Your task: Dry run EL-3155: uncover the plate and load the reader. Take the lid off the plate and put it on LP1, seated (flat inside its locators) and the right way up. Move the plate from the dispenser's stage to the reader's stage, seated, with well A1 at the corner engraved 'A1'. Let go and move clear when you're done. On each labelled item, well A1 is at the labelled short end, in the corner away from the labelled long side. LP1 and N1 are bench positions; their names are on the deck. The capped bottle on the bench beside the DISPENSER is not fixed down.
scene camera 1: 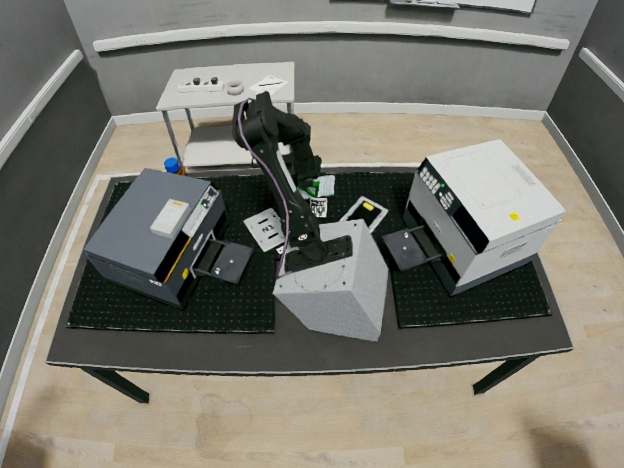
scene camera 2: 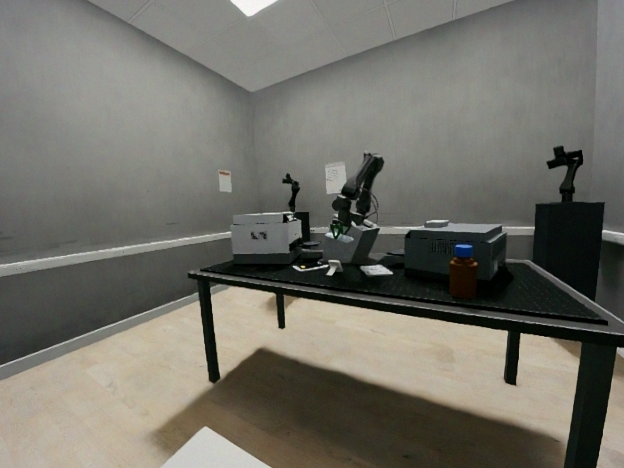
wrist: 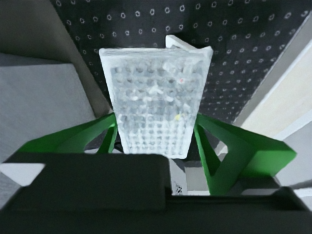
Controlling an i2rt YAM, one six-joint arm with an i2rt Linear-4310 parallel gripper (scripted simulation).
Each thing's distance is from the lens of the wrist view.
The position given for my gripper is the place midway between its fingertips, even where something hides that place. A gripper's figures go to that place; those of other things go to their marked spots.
my gripper [wrist: 155,116]: 0.13 m
well plate [wrist: 155,93]: 0.10 m
